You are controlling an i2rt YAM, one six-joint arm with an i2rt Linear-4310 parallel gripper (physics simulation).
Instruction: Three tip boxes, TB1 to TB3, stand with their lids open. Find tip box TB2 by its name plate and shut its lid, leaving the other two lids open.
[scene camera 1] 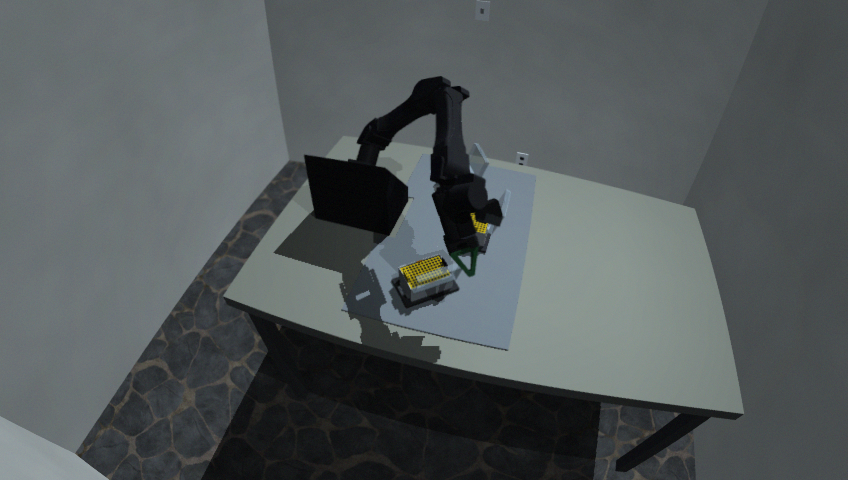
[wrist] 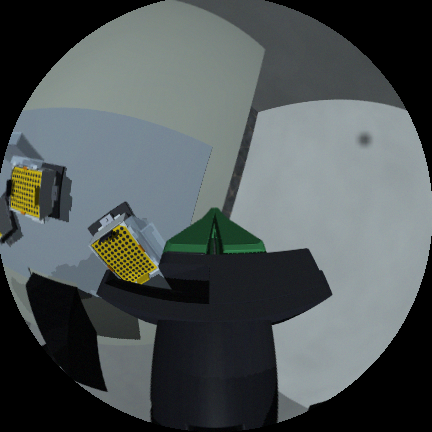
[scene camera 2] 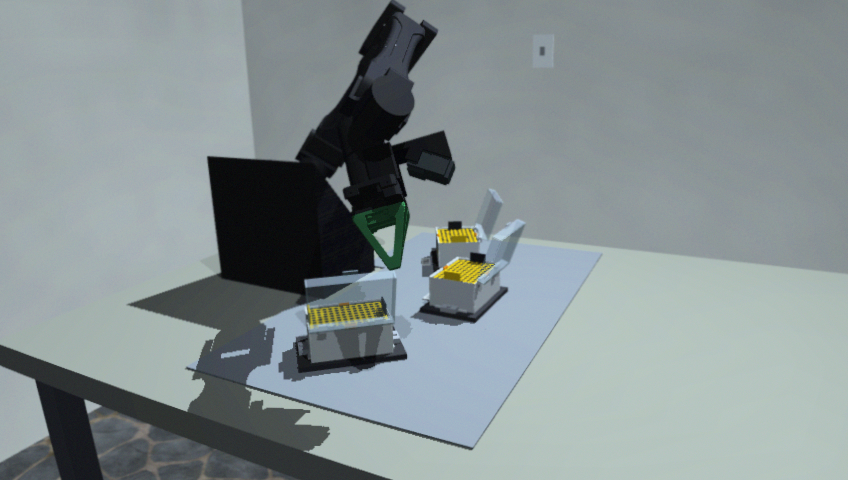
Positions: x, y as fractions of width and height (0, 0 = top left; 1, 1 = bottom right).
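Note:
My gripper appears in scene camera 2 and in the wrist view: gripper (scene camera 2: 0.47, 0.56), (wrist: 0.50, 0.49). A blue-grey mat (scene camera 2: 0.54, 0.78), (scene camera 1: 0.57, 0.65), (wrist: 0.25, 0.37) is visible too.

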